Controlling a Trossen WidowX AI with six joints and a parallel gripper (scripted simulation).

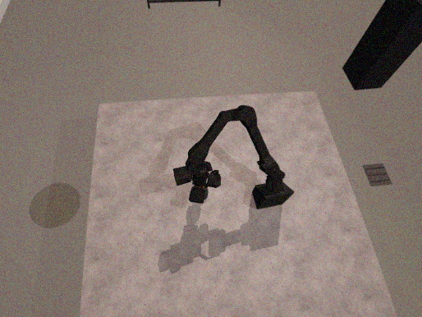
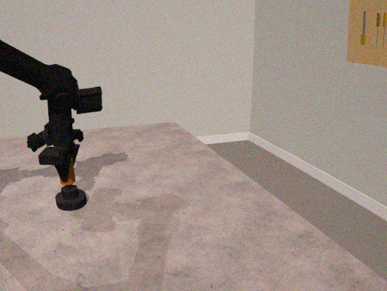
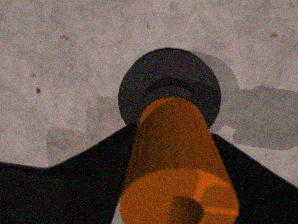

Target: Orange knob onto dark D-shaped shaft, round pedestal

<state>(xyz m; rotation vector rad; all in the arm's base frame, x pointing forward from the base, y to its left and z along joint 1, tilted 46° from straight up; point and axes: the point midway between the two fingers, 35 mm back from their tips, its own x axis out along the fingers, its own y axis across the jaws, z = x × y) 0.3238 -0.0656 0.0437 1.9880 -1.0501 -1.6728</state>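
Now: the orange knob 2 cm above my gripper tip. Also, from my gripper tip: dark round pedestal (4 cm below).
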